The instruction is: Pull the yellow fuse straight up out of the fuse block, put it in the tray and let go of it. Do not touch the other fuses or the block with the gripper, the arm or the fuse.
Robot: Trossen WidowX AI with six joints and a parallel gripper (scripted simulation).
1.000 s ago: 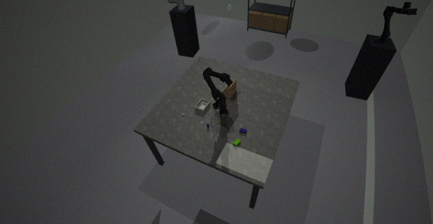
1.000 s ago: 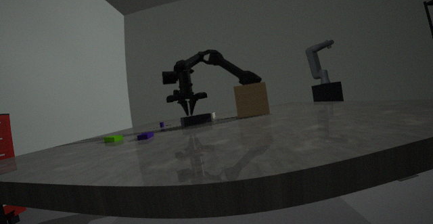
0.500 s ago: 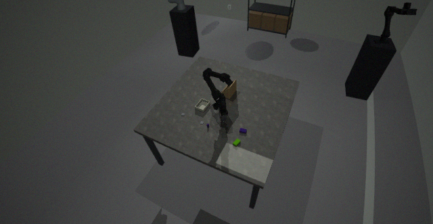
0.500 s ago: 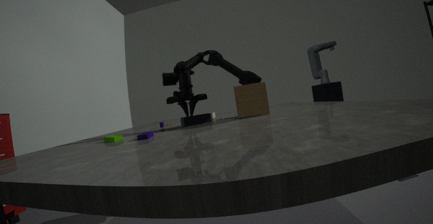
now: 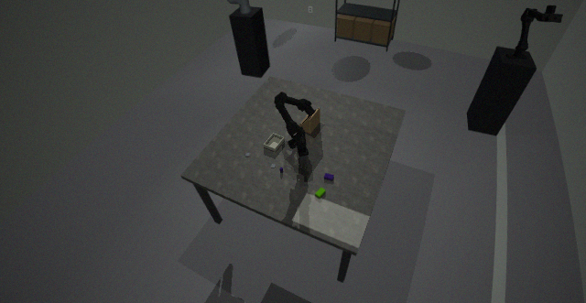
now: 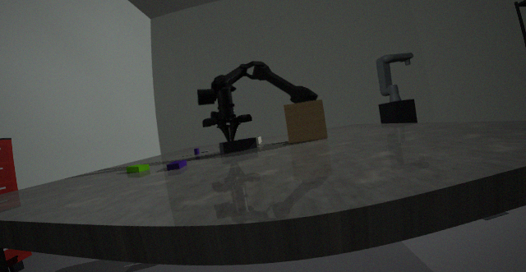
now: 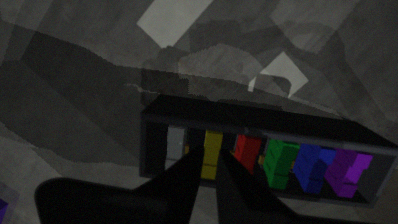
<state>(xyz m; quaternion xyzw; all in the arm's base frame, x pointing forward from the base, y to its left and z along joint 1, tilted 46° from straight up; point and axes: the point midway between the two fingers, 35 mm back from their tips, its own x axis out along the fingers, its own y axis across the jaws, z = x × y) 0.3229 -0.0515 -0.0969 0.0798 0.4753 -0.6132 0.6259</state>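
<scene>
Now: the yellow fuse 1 cm below my gripper tip. From my gripper tip the other things lie so: tray (5 cm behind, 24 cm to the right, 3 cm below).
</scene>
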